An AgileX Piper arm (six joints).
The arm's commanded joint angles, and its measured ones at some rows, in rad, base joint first. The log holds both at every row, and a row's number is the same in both.
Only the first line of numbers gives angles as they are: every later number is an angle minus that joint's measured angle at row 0.
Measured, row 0:
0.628, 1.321, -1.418, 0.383, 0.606, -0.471
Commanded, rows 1 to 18:
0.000, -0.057, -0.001, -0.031, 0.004, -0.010
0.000, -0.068, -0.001, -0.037, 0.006, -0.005
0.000, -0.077, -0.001, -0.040, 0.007, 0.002
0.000, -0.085, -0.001, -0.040, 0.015, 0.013
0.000, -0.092, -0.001, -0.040, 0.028, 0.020
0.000, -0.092, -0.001, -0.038, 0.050, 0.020
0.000, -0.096, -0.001, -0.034, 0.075, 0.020
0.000, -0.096, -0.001, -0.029, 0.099, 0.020
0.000, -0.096, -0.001, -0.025, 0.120, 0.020
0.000, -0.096, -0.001, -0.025, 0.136, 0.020
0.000, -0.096, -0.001, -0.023, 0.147, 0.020
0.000, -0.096, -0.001, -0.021, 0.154, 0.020
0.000, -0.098, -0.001, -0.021, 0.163, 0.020
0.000, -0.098, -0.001, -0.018, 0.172, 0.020
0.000, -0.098, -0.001, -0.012, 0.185, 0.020
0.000, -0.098, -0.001, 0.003, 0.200, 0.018
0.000, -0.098, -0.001, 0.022, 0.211, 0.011
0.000, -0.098, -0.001, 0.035, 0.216, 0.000
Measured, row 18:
0.000, -0.090, 0.000, -0.009, 0.178, 0.018
